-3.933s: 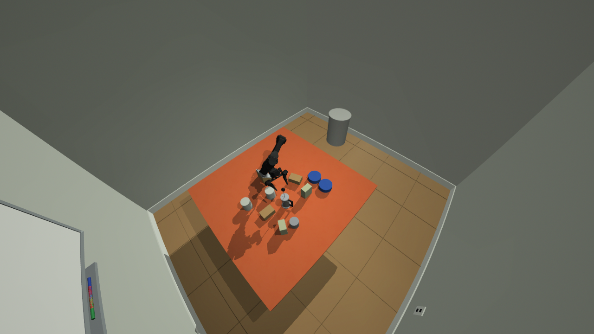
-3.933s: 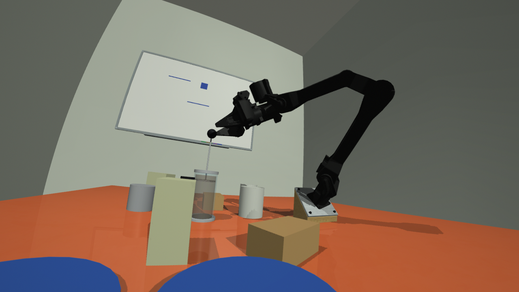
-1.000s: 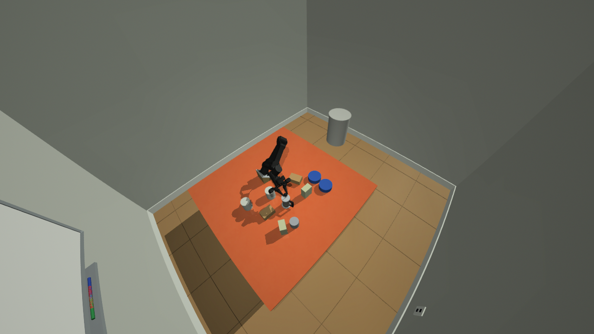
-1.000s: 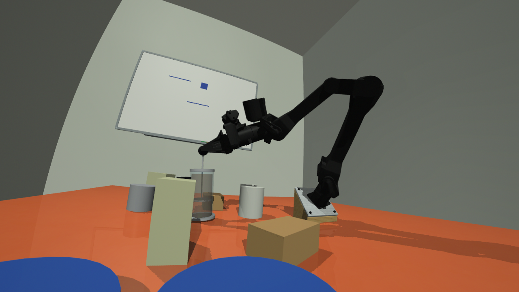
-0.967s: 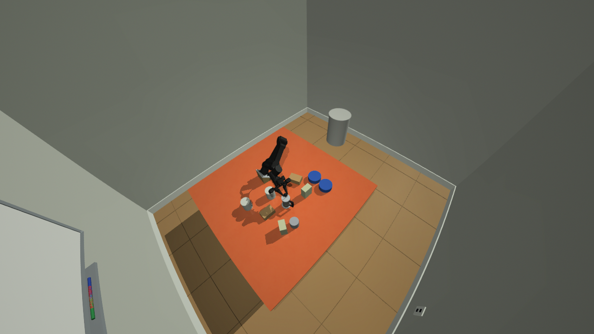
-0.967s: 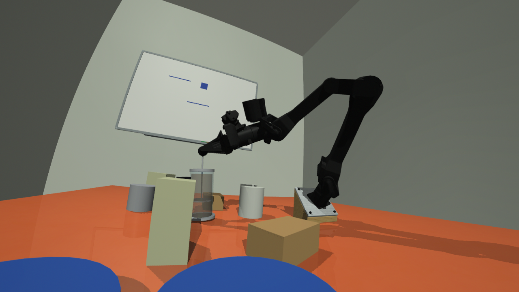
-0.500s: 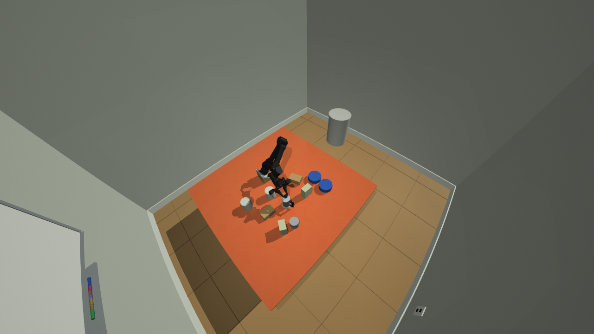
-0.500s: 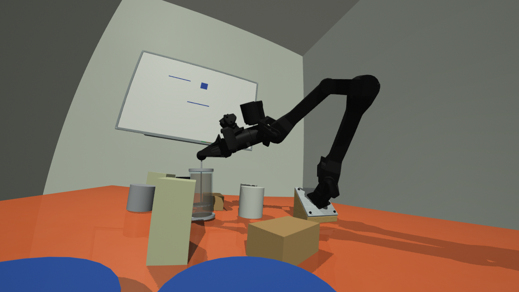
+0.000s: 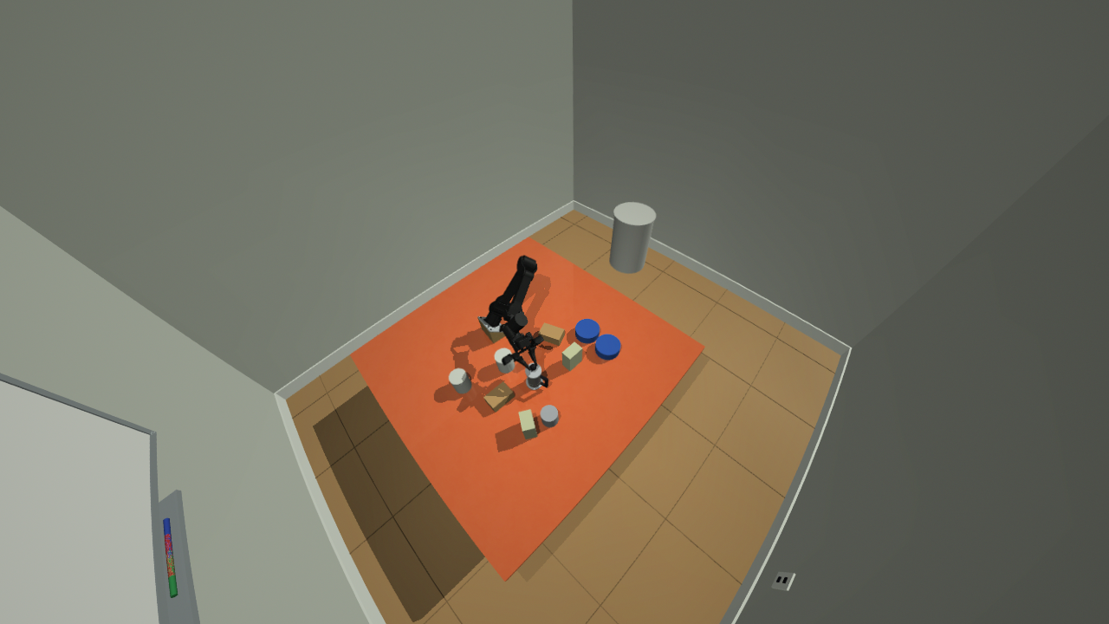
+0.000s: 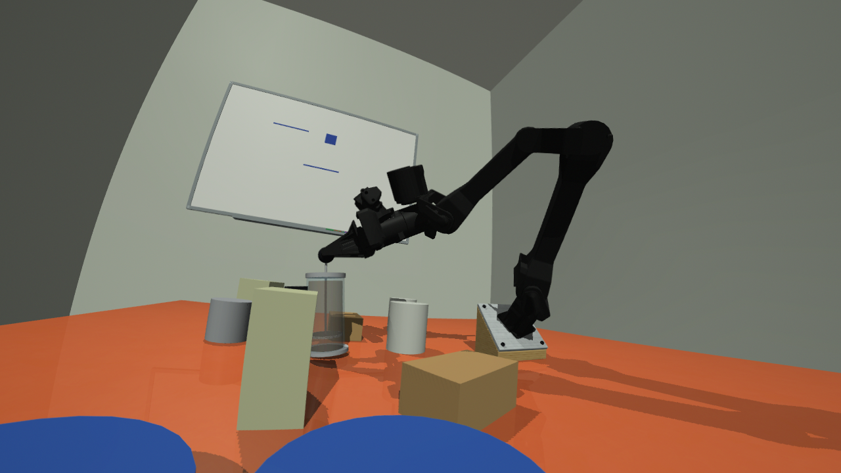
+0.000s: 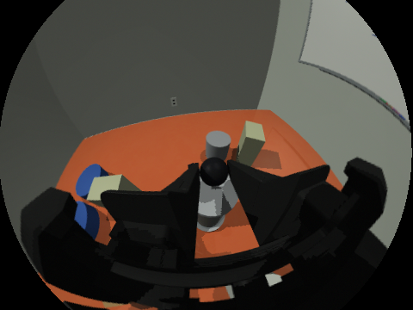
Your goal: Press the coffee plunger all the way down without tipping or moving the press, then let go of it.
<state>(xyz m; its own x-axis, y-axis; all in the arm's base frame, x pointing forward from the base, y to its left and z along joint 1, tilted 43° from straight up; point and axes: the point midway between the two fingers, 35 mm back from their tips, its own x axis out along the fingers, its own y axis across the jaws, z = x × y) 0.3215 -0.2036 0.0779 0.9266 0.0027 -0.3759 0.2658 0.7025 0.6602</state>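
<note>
Right now the coffee press is 1 cm to the left of my gripper tip and 9 cm below it.
</note>
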